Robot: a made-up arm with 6 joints.
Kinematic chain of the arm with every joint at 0, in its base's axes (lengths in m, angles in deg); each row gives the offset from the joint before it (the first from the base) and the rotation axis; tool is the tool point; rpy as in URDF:
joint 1: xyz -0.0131 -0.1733 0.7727 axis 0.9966 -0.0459 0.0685
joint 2: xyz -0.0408 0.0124 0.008 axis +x
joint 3: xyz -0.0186 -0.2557 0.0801 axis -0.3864 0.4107 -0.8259
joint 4: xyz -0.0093 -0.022 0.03 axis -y
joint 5: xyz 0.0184 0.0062 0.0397 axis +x
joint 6: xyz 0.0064 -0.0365 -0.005 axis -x
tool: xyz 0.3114 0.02 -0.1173 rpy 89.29 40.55 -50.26
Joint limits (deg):
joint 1: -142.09..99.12
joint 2: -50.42..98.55
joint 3: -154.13..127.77
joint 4: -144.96..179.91
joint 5: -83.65..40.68
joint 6: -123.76..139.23
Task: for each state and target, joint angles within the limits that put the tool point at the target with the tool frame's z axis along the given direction. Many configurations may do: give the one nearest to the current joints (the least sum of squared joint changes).
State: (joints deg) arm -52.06 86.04 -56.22 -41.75 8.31 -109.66
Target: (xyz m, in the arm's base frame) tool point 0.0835 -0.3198 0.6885 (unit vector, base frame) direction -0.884 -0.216 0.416
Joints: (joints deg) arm -80.54 53.38 -22.86 -65.43 -13.08 -92.86
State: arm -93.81 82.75 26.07 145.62 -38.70 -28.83
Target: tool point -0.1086 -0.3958 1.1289 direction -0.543 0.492 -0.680
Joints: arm -74.13 98.53 72.59 117.49 -83.65 17.11
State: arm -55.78 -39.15 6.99 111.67 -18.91 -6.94
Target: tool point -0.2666 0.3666 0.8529 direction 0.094 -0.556 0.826
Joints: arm -88.64 -37.28 2.05 137.93 -60.80 -2.84
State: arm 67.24 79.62 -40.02 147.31 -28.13 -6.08
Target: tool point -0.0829 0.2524 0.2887 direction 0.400 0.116 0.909
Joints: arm 76.23 73.92 -66.45 125.70 -51.89 2.86
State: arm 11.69 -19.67 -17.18 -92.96 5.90 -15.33
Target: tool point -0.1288 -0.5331 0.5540 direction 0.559 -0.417 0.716
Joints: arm 20.10 -20.19 -9.22 -97.87 -24.76 18.76
